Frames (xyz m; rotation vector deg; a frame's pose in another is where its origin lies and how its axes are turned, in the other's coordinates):
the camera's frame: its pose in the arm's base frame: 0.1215 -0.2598 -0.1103 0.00 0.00 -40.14
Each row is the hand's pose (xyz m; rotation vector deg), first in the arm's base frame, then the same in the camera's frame.
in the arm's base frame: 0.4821 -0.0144 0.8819 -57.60 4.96 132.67
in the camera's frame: 0.1175 0.4201 0.9922 65.51 17.74 -164.84
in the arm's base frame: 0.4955 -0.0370 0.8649 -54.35 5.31 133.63
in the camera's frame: 0.1423 0.4114 0.9752 62.17 16.07 -166.32
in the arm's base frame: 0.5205 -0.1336 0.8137 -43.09 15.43 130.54
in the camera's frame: 0.2237 0.3537 0.9240 -54.57 -0.35 167.75
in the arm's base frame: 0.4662 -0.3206 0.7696 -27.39 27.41 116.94
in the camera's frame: 0.3027 0.1757 0.8799 -41.06 19.10 155.08
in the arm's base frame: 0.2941 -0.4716 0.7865 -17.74 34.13 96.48
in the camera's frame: 0.2685 -0.0506 0.8968 -32.26 29.53 134.76
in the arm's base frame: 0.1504 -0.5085 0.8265 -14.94 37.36 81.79
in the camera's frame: 0.1824 -0.1715 0.9368 -29.97 33.45 119.97
